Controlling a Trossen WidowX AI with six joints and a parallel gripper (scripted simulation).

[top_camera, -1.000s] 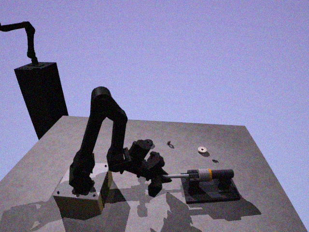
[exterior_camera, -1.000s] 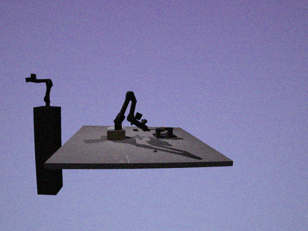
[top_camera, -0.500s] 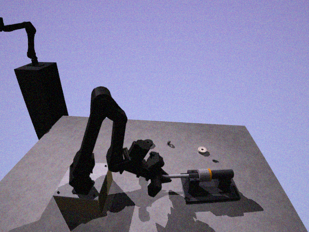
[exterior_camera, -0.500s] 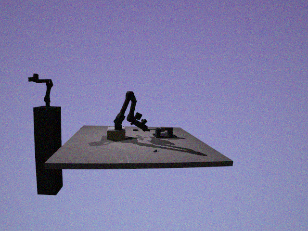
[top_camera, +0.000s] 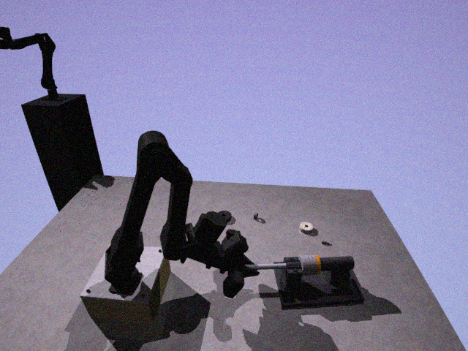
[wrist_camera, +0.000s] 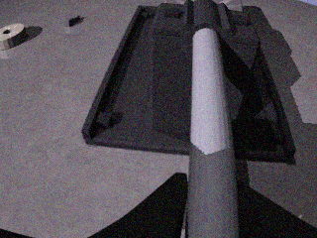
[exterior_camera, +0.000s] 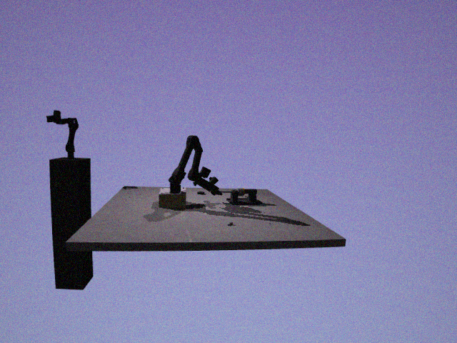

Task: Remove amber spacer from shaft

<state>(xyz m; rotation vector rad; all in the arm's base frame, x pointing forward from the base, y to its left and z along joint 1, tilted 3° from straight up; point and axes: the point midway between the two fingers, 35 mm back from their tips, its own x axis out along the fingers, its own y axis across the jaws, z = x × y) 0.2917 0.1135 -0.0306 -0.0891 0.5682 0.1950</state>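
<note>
Now: the grey shaft 6 cm ahead of my gripper tip, 1 cm to the left of it and 2 cm above it. Also, from my gripper tip: amber spacer 16 cm ahead, 3 cm to the left, 2 cm above; grey spacer 13 cm ahead, 3 cm to the left, 2 cm above; white ring 16 cm ahead, 27 cm to the left, 5 cm below.
</note>
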